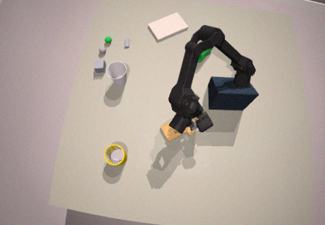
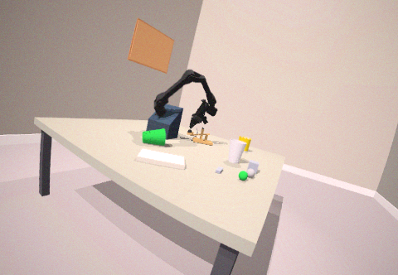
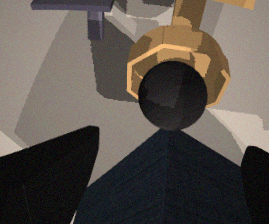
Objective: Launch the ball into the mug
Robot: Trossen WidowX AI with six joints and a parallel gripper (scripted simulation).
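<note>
Now: the small black ball 30 mm below my gripper tip. The rest, counted from my gripper tip: yellow mug: 380 mm ahead, 180 mm to the left, 60 mm below; then white cup: 380 mm ahead, 210 mm to the right, 60 mm below; then tan wooden catapult: 60 mm ahead, 40 mm to the left, 40 mm below.
</note>
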